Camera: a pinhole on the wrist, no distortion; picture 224 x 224 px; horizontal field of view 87.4 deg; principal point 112.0 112.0 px. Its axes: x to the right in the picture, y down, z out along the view. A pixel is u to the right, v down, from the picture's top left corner.
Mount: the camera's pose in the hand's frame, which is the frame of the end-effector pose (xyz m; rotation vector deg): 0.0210 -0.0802 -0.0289 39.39 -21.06 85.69
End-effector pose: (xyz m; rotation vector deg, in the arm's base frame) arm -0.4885 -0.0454 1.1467 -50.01 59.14 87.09
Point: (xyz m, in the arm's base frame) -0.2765 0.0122 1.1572
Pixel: 66.0 173.7
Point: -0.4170 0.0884 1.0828
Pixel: 188.1 67.3
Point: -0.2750 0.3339 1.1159
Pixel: 143.7 106.0
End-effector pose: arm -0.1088 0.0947 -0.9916 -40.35 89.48 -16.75
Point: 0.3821 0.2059 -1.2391
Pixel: outside the picture
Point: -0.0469 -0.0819 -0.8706
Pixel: 15.3 141.1
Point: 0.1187 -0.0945 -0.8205
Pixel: 84.2 150.7
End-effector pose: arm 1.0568 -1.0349 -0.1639 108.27 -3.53 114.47
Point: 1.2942 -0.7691 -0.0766
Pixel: 93.6 82.9
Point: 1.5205 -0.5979 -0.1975
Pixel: 79.3 122.0
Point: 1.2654 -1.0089 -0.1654
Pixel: 201.3 154.5
